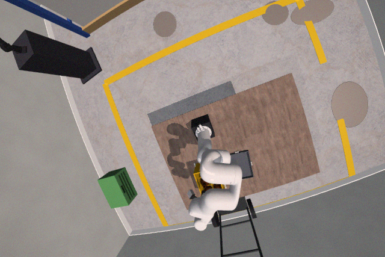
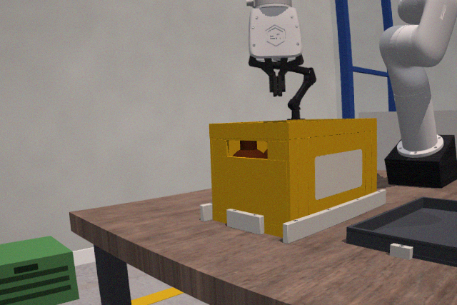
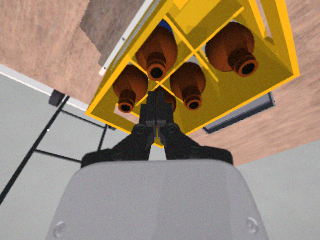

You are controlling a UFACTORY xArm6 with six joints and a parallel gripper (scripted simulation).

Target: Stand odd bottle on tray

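My gripper is now 5 cm to the right of the yellow crate and 16 cm above it. Round my hand: dark tray: 3 cm ahead, 32 cm to the left, 23 cm below.
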